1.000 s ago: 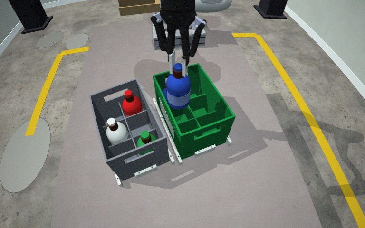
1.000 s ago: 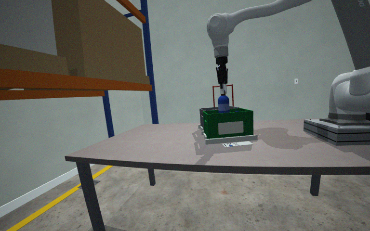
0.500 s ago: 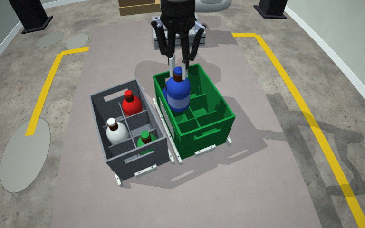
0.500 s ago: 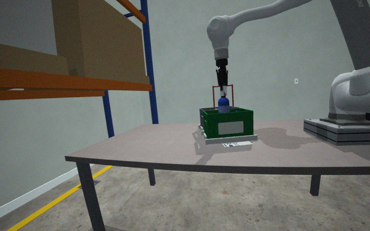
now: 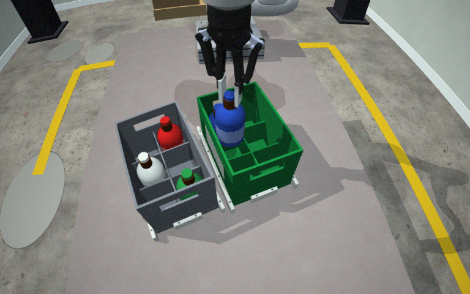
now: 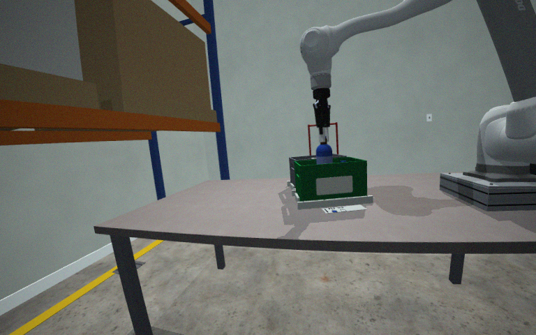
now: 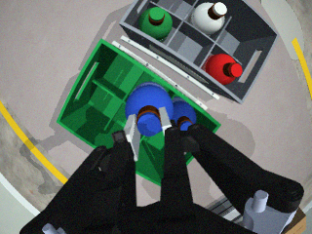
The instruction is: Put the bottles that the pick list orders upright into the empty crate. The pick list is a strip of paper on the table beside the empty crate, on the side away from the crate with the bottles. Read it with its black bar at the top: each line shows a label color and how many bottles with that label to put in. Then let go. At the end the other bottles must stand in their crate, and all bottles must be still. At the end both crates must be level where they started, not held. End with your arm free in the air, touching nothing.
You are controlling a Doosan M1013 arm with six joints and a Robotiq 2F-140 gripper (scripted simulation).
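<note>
Now: the green crate 210 mm below my hand, 40 mm to the left of it and 10 mm behind it. The rest, counted from my hand: grey crate (210 mm below, 180 mm to the right, 50 mm ahead); green bottle (200 mm below, 120 mm to the right, 120 mm ahead); red-label bottle (200 mm below, 170 mm to the right, 50 mm behind).
</note>
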